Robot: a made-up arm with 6 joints. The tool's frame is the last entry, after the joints. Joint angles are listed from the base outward.
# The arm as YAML. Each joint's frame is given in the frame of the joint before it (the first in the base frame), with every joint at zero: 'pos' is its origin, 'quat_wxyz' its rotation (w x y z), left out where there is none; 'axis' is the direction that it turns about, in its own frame. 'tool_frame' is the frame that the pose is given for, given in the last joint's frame.
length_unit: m
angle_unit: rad
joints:
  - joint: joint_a
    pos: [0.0, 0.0, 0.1]
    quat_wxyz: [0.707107, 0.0, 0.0, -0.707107]
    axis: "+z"
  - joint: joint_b
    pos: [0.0, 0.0, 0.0]
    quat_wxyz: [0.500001, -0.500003, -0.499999, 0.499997]
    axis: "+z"
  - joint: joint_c
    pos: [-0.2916, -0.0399, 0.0]
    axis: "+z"
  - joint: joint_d
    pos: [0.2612, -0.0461, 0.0]
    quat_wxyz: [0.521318, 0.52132, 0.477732, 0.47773]
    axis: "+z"
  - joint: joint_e
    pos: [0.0, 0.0, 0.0]
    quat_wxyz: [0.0, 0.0, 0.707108, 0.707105]
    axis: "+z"
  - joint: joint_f
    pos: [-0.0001, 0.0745, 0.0]
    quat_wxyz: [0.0, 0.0, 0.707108, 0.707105]
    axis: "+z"
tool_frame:
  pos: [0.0, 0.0, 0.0]
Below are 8 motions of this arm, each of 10 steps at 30 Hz.
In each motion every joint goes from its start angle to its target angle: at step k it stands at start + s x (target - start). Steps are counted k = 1, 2, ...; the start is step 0. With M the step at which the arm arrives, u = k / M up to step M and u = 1 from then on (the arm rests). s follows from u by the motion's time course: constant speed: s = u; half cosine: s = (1 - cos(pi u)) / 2; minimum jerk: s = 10 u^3 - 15 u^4 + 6 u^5.
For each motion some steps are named. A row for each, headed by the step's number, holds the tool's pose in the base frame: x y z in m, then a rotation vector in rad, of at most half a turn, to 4 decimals.
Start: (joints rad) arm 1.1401 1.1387 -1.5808 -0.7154 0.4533 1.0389
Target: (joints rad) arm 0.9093 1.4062 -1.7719 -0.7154 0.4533 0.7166
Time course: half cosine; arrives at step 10
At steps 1, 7, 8, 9, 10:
1: 0.1052 0.1748 0.5474 -0.3098 1.4528 1.0338
7: 0.1740 0.2096 0.5415 -0.3771 1.4459 0.6637
8: 0.1852 0.2130 0.5396 -0.3871 1.4463 0.6110
9: 0.1925 0.2150 0.5382 -0.3936 1.4467 0.5772
10: 0.1951 0.2157 0.5377 -0.3959 1.4469 0.5656

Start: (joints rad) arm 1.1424 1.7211 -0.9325 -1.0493 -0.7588 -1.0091
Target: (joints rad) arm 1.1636 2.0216 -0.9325 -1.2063 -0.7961 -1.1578
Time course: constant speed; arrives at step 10
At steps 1, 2, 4, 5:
1: 0.1081 0.3468 0.2030 -1.7653 -0.3866 0.0409
2: 0.1078 0.3494 0.1918 -1.7881 -0.4122 0.0501
4: 0.1068 0.3537 0.1693 -1.8319 -0.4645 0.0713
5: 0.1061 0.3553 0.1579 -1.8526 -0.4912 0.0833

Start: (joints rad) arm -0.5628 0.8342 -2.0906 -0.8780 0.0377 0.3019
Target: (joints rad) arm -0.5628 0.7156 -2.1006 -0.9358 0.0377 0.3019
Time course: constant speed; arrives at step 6
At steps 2, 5, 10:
2: -0.1152 0.0700 0.6729 0.0275 0.2204 -1.1564
5: -0.1452 0.0888 0.6640 0.0273 0.1523 -1.1867
10: -0.1551 0.0951 0.6606 0.0276 0.1296 -1.1966

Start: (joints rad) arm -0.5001 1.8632 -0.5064 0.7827 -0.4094 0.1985
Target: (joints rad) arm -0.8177 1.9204 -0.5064 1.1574 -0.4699 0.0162
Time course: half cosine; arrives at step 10
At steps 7, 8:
7: 0.1667 -0.1957 0.0513 2.1246 1.4564 -0.4085
8: 0.1581 -0.2012 0.0497 2.1778 1.4035 -0.4397

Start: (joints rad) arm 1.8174 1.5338 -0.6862 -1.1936 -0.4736 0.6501
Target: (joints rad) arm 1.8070 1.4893 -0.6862 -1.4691 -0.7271 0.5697
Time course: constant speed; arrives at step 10
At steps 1, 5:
1: -0.1034 0.2750 0.1926 -2.2590 0.6158 1.1997
5: -0.1080 0.2678 0.1988 -2.2921 0.3873 1.2485

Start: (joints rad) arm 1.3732 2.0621 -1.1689 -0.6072 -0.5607 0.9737
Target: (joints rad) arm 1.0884 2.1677 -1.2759 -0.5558 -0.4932 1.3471
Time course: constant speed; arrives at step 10
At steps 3, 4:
3: 0.1044 0.4353 0.1341 -0.9945 1.9807 1.4348
4: 0.1179 0.4344 0.1318 -0.9235 2.0222 1.4337

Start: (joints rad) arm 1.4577 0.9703 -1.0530 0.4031 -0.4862 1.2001
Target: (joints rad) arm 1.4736 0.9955 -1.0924 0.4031 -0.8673 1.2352
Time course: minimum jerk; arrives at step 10
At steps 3, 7, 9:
3: 0.0352 0.1794 0.4778 0.3336 1.2463 2.6414
7: 0.0380 0.1684 0.4943 0.4184 0.8826 2.7398
9: 0.0385 0.1654 0.4975 0.4363 0.7978 2.7565

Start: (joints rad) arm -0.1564 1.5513 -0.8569 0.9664 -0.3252 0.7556
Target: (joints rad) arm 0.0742 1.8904 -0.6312 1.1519 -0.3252 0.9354
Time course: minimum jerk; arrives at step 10
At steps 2, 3, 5, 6, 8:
2: 0.3241 -0.0665 0.2209 1.7701 1.1005 0.7223
3: 0.3251 -0.0589 0.2020 1.8276 1.1301 0.7091
5: 0.3198 -0.0338 0.1441 2.0053 1.2179 0.6358
6: 0.3119 -0.0207 0.1149 2.0957 1.2600 0.5760
8: 0.2951 -0.0036 0.0765 2.2134 1.3117 0.4669

